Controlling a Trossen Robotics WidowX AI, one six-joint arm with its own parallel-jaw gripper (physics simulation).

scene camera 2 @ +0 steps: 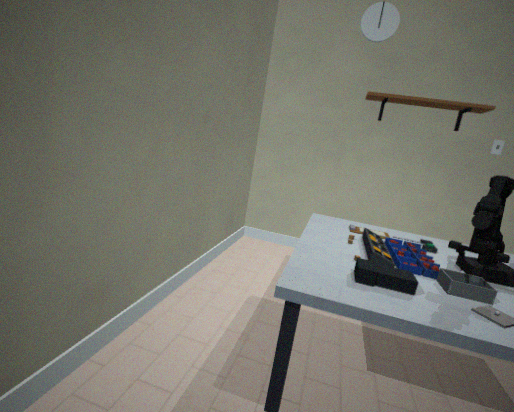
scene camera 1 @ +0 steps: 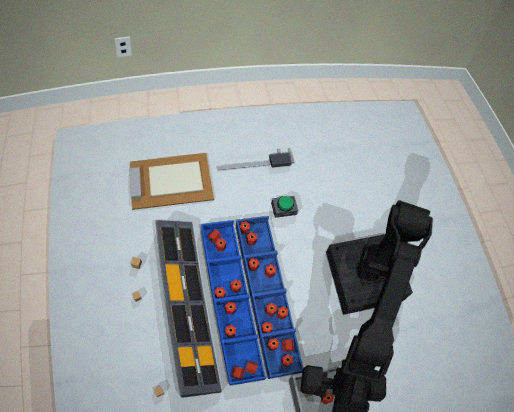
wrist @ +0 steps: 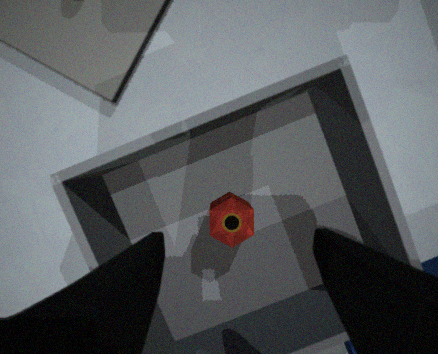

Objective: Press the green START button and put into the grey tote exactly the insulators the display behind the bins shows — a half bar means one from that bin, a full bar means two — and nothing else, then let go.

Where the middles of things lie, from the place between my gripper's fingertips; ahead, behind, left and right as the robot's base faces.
The grey tote (scene camera 2: 454, 283) is 50 mm below my hand and 10 mm to the right of it. Also, from my hand: dark box (scene camera 2: 366, 272): 310 mm ahead, 120 mm to the left, 50 mm below.
